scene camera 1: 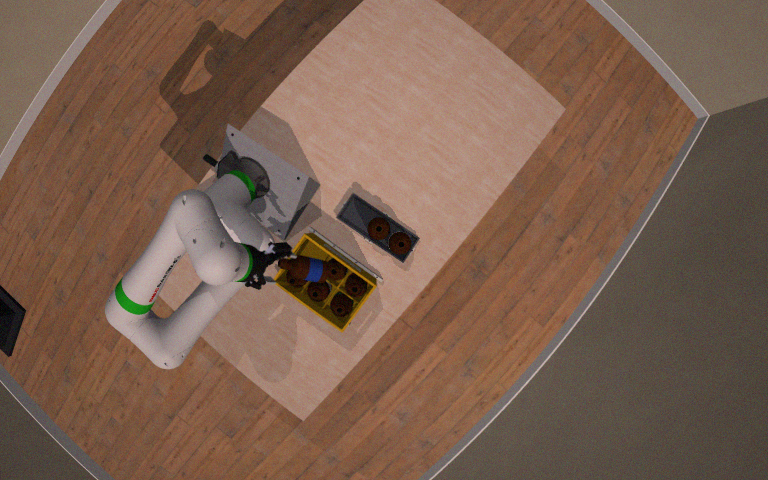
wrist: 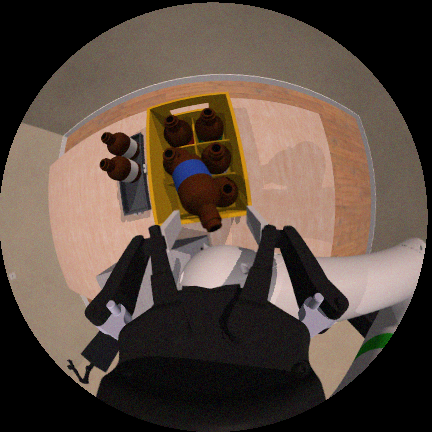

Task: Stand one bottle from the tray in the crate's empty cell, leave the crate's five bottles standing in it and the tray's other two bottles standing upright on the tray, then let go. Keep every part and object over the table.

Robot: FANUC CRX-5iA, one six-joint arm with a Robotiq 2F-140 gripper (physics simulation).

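Places are measured from the arm's base along level axes (x left, y ahead, z down), in millimetres.
Pixels of known places: gripper, between the fingertips: (scene camera 1: 283, 267) (wrist: 212, 216); arm's base, origin of its link: (scene camera 1: 252, 176).
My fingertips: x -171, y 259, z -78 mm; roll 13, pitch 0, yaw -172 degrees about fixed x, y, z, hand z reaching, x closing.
Note:
Ahead of a thing's pixels: the offset from my fingertips to its middle. "spot": to the spot under its first point. Level surfaces: height alone.
A brown bottle with a blue label @[dx +21, dy +43, dz +60 mm] (scene camera 1: 315, 270) (wrist: 191, 173) lies tilted across the top of the yellow crate @[dx +15, dy +127, dz +137 mm] (scene camera 1: 343, 327) (wrist: 156, 175). Its neck reaches over the crate's near end in the wrist view. Several brown bottles @[dx -30, dy +213, dz +140 mm] (scene camera 1: 341, 304) (wrist: 209, 126) stand in the crate's cells; the lying bottle partly hides the near cells. Two brown bottles @[dx +250, dy +180, dz +143 mm] (scene camera 1: 378, 228) (wrist: 120, 168) with white labels stand upright on the dark tray @[spot: dx +255, dy +74, dz +220 mm] (scene camera 1: 353, 210) (wrist: 134, 199). My gripper (scene camera 1: 282, 264) (wrist: 212, 216) is open, fingertips apart on either side of the lying bottle's neck, not gripping it.
The tray stands beside the crate's long side, with a narrow gap between them. The grey base plate (scene camera 1: 277, 175) of the arm is near the crate's corner. The light table top @[dz +225 mm] (scene camera 1: 441, 113) extends past the tray, and its edge runs beyond the crate's far end.

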